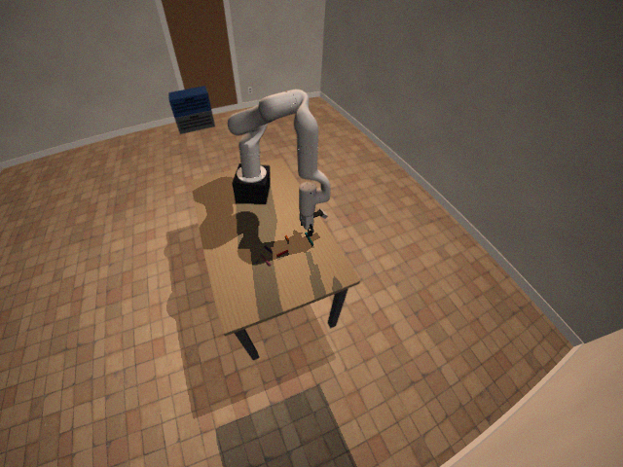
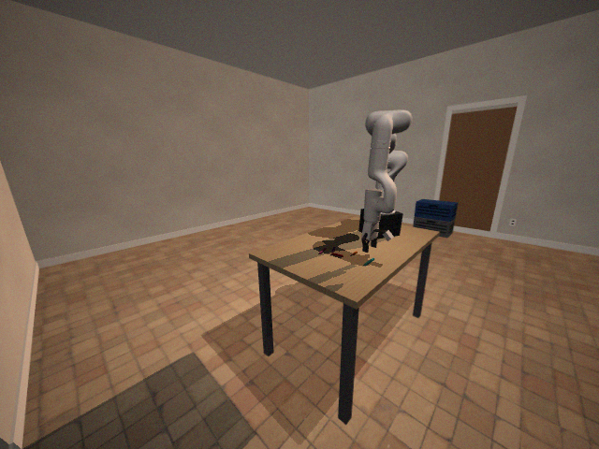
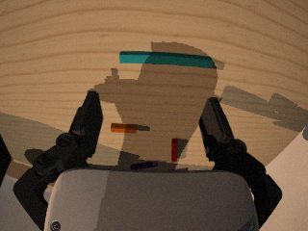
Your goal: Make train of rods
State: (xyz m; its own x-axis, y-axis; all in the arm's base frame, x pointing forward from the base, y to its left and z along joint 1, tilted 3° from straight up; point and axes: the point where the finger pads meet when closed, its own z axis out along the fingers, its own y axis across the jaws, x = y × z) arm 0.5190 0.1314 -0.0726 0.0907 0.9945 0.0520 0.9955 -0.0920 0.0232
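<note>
The grey rod is 33 cm to the right of my hand, 7 cm below it and 3 cm ahead of it. Round my hand: turquoise rod 7 cm below, 2 cm ahead, 1 cm to the left; then orange rod 10 cm to the right, 7 cm below, 5 cm behind; then red rod 17 cm to the right, 7 cm below, 4 cm ahead.
</note>
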